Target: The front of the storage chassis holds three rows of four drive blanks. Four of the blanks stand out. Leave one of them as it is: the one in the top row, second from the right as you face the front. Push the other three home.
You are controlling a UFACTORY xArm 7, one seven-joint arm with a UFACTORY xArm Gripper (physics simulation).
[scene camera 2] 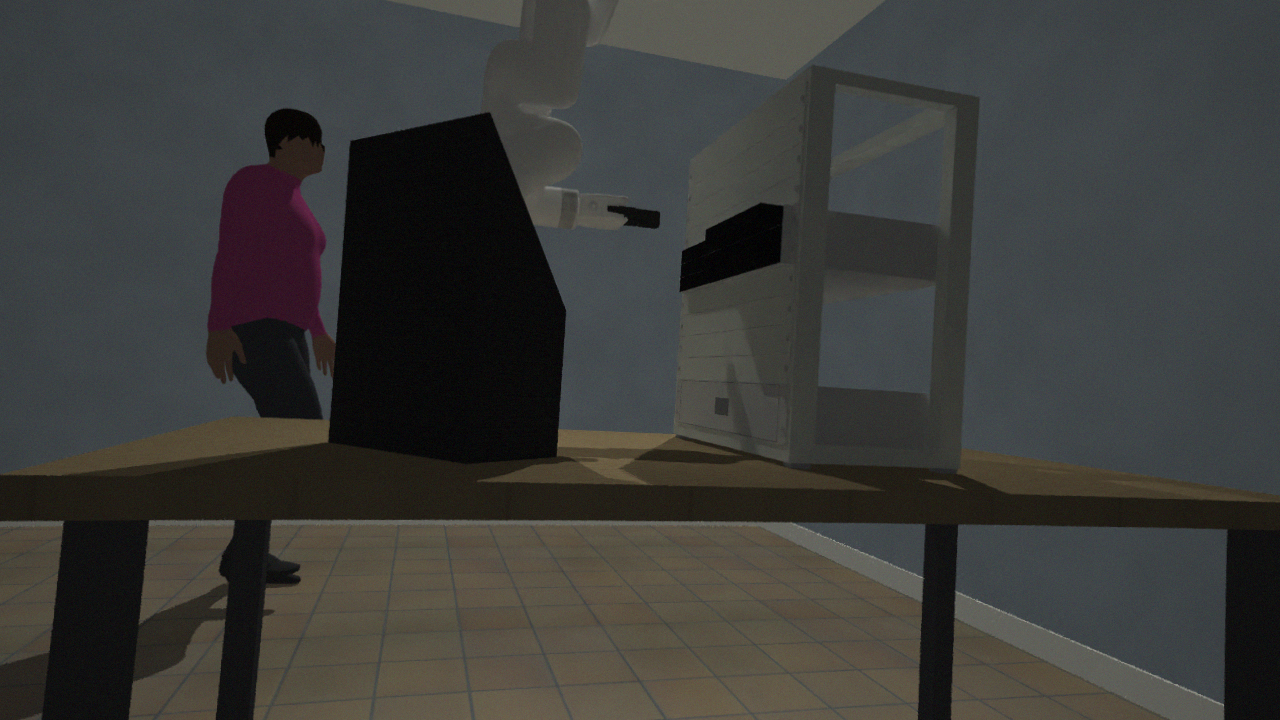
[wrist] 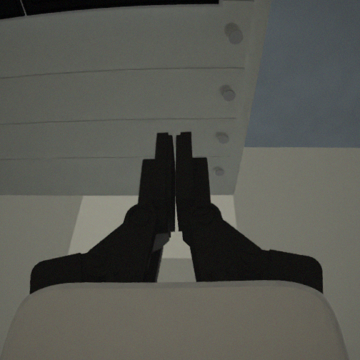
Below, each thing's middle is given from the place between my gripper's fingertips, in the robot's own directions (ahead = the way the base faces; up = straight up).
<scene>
I see my gripper 260 mm short of the pale rack (scene camera 2: pixel 762 253), 140 mm above it and 110 mm to the left of it.
</scene>
